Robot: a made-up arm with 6 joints. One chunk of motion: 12 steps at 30 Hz.
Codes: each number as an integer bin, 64 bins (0 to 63) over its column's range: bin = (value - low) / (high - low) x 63, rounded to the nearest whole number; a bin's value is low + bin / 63 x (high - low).
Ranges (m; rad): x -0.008..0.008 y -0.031..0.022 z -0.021..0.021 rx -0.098..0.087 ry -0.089..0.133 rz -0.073..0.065
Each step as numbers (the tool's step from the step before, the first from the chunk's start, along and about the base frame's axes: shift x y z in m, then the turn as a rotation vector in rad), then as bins.
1 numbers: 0.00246 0.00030 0.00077 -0.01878 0.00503 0.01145
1 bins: 41 37 33 27 27 39
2 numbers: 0.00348 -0.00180 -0.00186 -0.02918 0.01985 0.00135
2 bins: 45 35 29 23 31 34
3 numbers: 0.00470 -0.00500 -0.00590 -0.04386 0.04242 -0.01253
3 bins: 50 31 23 18 37 28
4 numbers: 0.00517 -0.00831 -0.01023 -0.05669 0.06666 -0.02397
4 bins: 52 27 16 14 44 22
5 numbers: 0.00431 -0.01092 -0.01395 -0.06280 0.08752 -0.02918
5 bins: 48 24 11 12 50 20
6 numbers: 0.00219 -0.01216 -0.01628 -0.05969 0.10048 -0.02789
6 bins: 40 22 7 13 54 21
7 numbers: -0.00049 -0.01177 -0.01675 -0.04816 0.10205 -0.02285
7 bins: 30 23 6 17 54 23
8 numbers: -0.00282 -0.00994 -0.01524 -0.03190 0.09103 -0.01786
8 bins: 20 25 9 23 51 25
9 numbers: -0.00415 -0.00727 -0.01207 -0.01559 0.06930 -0.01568
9 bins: 15 28 13 28 45 26
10 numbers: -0.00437 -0.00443 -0.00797 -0.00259 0.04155 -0.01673
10 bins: 14 32 20 32 37 26
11 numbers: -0.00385 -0.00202 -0.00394 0.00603 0.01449 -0.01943
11 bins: 16 34 26 35 29 24
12 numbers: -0.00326 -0.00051 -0.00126 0.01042 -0.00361 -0.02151
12 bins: 19 36 30 37 24 24
